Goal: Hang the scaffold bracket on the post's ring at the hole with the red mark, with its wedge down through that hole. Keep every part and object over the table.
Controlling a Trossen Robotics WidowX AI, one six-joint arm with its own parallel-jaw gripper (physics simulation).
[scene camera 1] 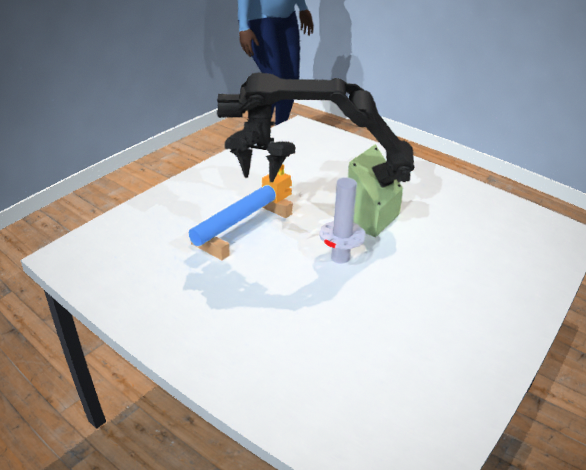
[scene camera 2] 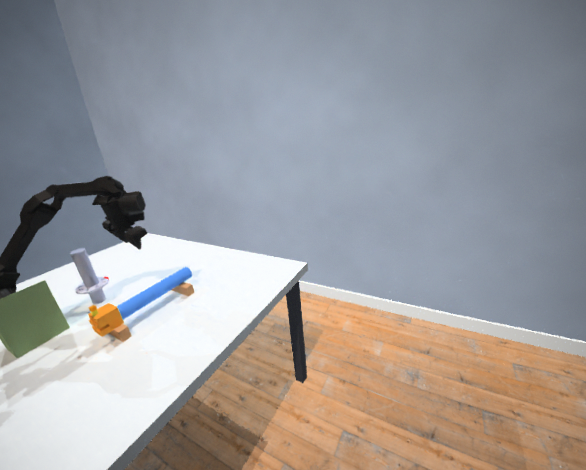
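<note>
The scaffold bracket lies across two wooden blocks: a blue tube (scene camera 1: 232,215) (scene camera 2: 156,291) with an orange head (scene camera 1: 281,187) (scene camera 2: 109,319) at one end. The wedge (scene camera 1: 281,170) (scene camera 2: 93,314) stands up at the head. The grey post (scene camera 1: 345,207) (scene camera 2: 85,267) stands upright and carries a ring (scene camera 1: 358,240) (scene camera 2: 102,286) with holes. A red mark (scene camera 1: 330,243) (scene camera 2: 106,278) is on the ring's edge. My gripper (scene camera 1: 259,178) (scene camera 2: 137,243) is open and empty, pointing down, high above the table and apart from the bracket. One finger overlaps the head in scene camera 1.
A green block (scene camera 1: 377,200) (scene camera 2: 35,320) stands close behind the post, near the arm's base. Wooden blocks (scene camera 1: 217,248) (scene camera 2: 185,289) hold the tube off the white table (scene camera 1: 350,350) (scene camera 2: 240,290). A person (scene camera 1: 275,45) stands behind the table.
</note>
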